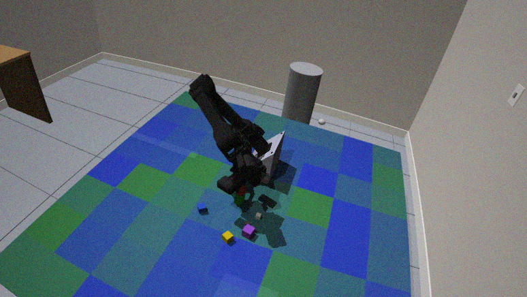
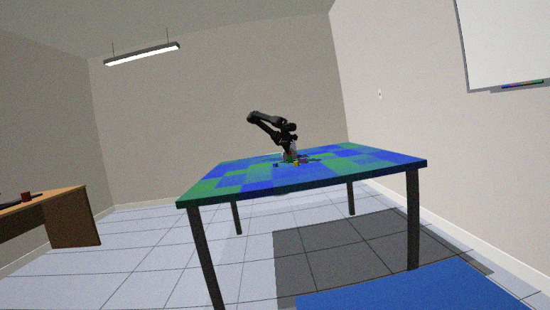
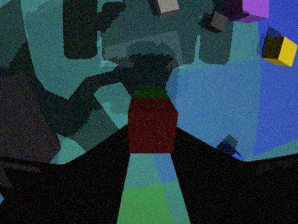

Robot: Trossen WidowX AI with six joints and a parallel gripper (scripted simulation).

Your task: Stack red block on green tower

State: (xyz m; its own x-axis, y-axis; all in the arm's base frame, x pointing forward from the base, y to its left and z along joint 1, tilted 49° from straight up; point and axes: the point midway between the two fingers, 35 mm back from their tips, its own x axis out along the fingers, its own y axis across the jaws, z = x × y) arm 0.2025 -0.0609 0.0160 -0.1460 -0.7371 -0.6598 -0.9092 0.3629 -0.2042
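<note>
The red block is 1 cm to the left of my gripper tip. From my gripper tip the other things lie so: purple block (13 cm ahead, 7 cm to the left, 5 cm below); blue block (8 cm ahead, 12 cm to the right, 5 cm below); white block (5 cm ahead, 9 cm to the left, 6 cm below).
</note>
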